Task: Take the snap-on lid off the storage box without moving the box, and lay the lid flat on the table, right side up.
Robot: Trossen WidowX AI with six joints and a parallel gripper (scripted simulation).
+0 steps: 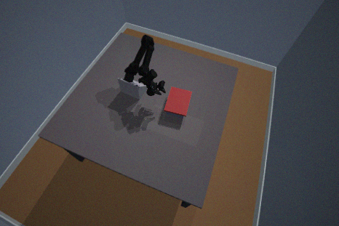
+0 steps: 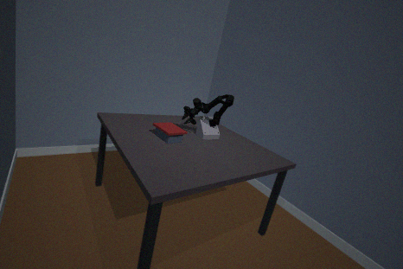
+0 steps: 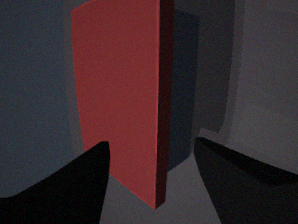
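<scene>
Now: gripper tip 12 cm short of the red lid, 5 cm above it and 2 cm to the right of it. Also, from my gripper tip: grey storage box: 12 cm ahead, 9 cm below, 2 cm to the left.
</scene>
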